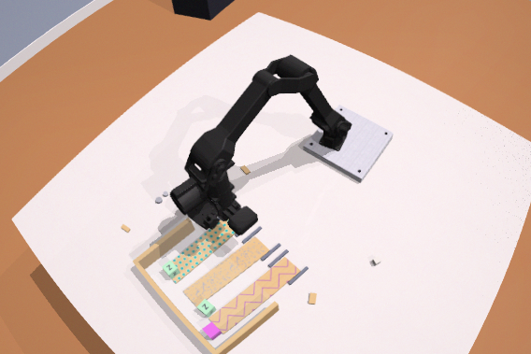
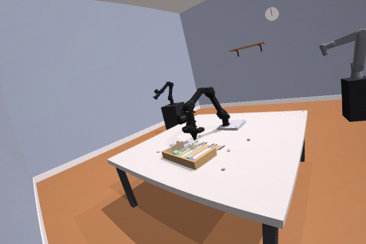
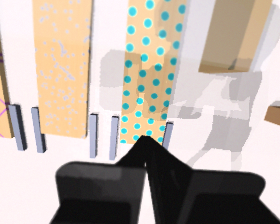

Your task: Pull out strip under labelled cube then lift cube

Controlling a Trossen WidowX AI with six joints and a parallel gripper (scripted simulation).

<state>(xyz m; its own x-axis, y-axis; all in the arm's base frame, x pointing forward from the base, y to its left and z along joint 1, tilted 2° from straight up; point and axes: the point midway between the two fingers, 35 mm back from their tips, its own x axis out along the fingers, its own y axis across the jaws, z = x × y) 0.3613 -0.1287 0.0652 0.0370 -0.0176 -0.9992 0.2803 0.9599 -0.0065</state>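
Now: gripper tip 9 cm short of the dotted strip, 3 cm to the left of it and 4 cm above it. Also, from my gripper tip: white cube (7 cm behind, 38 cm to the left, 3 cm below).
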